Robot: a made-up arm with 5 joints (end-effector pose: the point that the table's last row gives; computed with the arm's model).
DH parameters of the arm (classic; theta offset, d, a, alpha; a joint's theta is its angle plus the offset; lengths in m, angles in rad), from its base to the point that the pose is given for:
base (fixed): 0.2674 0 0.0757 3.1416
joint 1: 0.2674 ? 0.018 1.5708
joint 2: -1.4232 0 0.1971 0
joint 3: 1.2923 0 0.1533 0
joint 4: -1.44 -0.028 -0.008 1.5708
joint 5: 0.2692 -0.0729 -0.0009 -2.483
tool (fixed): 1.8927 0.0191 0 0
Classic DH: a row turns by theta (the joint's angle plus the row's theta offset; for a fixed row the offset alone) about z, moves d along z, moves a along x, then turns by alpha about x.
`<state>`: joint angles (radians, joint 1 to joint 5).
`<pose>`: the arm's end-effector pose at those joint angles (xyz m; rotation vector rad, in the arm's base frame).
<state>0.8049 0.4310 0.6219 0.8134 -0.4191</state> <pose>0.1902 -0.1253 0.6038 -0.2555 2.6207 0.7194</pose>
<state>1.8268 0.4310 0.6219 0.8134 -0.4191</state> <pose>0.0101 -0.1558 0.6038 1.0054 2.2897 0.3311</pose>
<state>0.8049 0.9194 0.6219 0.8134 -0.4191</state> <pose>0.1638 -0.0979 0.5295 -0.0304 2.7330 1.3024</pose>
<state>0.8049 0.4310 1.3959 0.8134 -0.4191</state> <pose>0.0793 -0.0101 0.6199 -0.1179 -2.6292 -1.5971</pose>
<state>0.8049 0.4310 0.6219 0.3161 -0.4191</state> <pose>0.2200 -0.1564 0.5982 -0.4396 2.3965 0.1761</pose>
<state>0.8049 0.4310 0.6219 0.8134 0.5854</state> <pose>0.1800 -0.1215 0.6067 -1.4802 2.0972 1.1469</pose>
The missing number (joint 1, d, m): -0.643
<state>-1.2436 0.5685 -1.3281 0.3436 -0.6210</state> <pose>0.1937 0.3236 0.9420 -1.0533 -0.0430 0.6628</pose>
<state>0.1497 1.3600 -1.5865 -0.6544 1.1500</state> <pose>0.4937 -0.0709 0.7644 -1.7455 0.4229 -2.2203</pose>
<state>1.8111 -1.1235 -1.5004 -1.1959 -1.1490</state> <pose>0.1383 0.3700 0.7557 2.0977 1.9838 0.7441</pose>
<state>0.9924 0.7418 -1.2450 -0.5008 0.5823</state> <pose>0.2503 -0.2900 0.9229 -1.3041 0.9451 -2.5088</pose>
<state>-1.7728 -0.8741 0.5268 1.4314 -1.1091</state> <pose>0.0792 0.0870 0.7831 -2.1698 0.9677 1.2505</pose>
